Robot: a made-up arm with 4 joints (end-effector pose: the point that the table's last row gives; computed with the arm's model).
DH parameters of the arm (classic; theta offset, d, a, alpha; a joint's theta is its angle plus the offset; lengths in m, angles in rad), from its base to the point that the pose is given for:
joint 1: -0.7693 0 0.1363 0
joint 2: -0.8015 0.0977 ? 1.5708
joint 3: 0 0.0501 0.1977 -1.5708
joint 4: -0.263 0 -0.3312 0
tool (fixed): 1.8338 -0.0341 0 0
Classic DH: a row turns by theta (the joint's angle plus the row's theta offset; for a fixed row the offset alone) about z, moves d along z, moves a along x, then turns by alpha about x.
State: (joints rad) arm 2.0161 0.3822 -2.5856 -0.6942
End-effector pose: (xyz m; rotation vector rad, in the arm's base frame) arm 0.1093 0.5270 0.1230 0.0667 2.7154 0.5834
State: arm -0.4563 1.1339 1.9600 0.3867
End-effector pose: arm 0.2528 -0.5301 -0.0105 -2.0048 -0.2937 0.6895
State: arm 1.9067 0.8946 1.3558 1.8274
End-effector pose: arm 0.5623 0.4078 0.2815 1.3247 0.7014 -1.3703
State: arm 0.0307 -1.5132 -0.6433 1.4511
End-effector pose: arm -0.3293 0.2289 0.0260 0.0668 -0.6399 -0.0303
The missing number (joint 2, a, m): 0.3614
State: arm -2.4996 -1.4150 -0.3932 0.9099
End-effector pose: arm 0.2438 0.0482 0.0917 -0.4390 -0.3923 -2.9491
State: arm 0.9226 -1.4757 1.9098 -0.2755
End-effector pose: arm 0.0147 -0.4015 0.0273 -1.9309 0.2697 -0.5554
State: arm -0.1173 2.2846 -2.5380 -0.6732
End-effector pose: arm 0.2465 0.2651 0.1250 0.3965 2.6135 0.5592
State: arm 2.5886 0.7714 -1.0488 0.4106
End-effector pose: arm 0.0051 0.4142 0.1933 -0.1296 -1.3446 -2.2209
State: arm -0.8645 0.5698 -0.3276 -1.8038
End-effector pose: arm 0.0227 -0.8633 -0.0489 0.2884 0.2711 -2.0765
